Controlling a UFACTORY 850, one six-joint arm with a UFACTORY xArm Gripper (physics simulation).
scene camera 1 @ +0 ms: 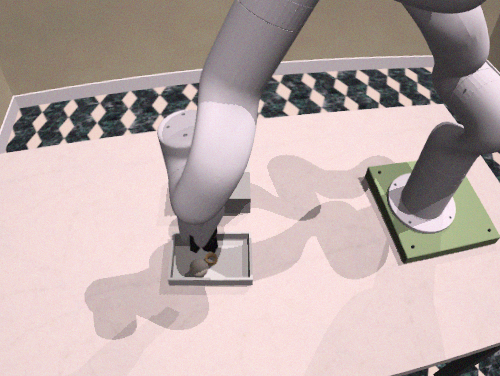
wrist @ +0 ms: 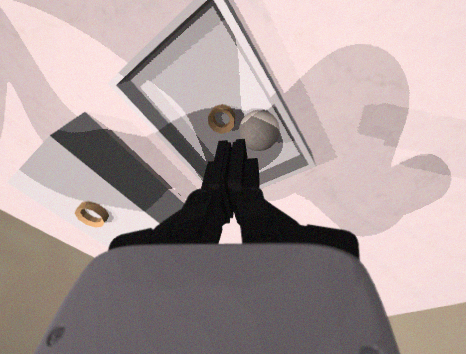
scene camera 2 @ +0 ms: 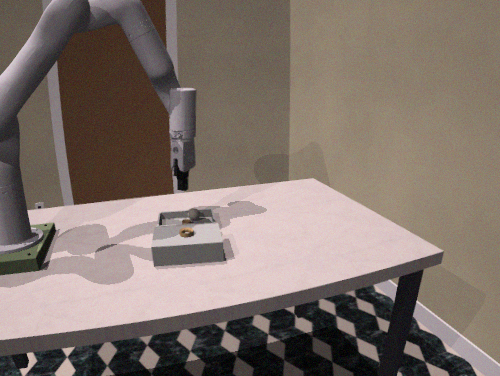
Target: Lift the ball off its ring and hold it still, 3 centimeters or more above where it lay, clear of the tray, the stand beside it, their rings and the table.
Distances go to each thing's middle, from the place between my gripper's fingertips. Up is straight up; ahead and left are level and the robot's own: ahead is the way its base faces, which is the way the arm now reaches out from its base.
I see my gripper 3 cm to the left of the grey tray [scene camera 1: 231, 265] and 10 cm above it. Round my hand: grey stand [scene camera 2: 188, 244]: 2 cm behind, 24 cm to the right, 8 cm below; ball [wrist: 260, 129]: 3 cm ahead, 9 cm below.
